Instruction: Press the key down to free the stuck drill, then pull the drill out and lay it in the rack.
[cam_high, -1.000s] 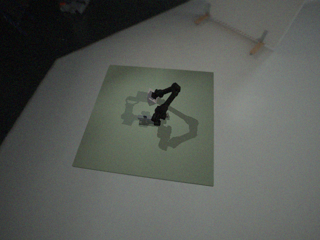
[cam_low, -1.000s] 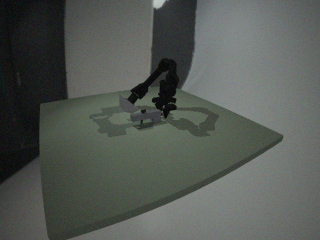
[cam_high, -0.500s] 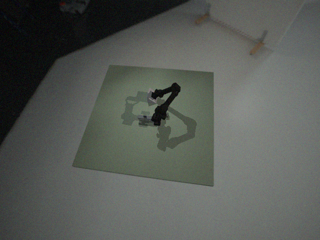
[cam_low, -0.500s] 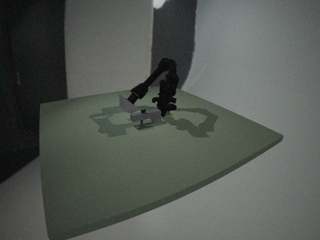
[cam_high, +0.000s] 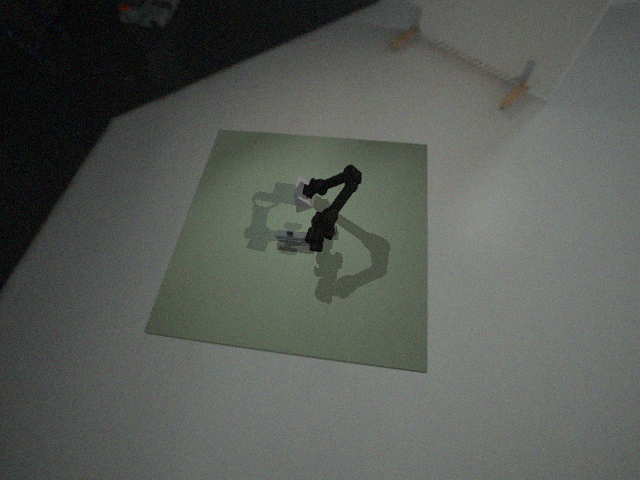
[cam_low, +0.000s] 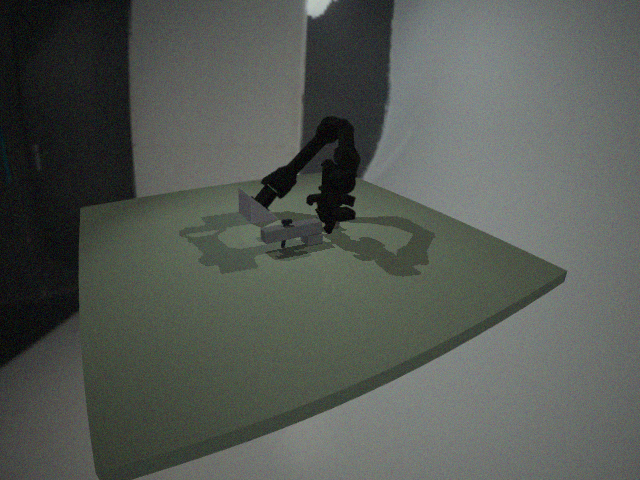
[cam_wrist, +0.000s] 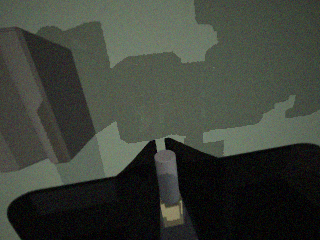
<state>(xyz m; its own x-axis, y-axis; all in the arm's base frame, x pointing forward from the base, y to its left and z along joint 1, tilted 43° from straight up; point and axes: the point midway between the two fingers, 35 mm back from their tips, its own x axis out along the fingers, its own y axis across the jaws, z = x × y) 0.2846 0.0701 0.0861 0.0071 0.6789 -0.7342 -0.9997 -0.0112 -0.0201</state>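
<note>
The drill lies 5 cm to the right of my gripper tip and 3 cm above it. The rest, counted from my gripper tip: rack: 8 cm behind, 4 cm to the left; then grey block: 12 cm to the right, 2 cm above; then dark key: 15 cm to the right, 3 cm above.
</note>
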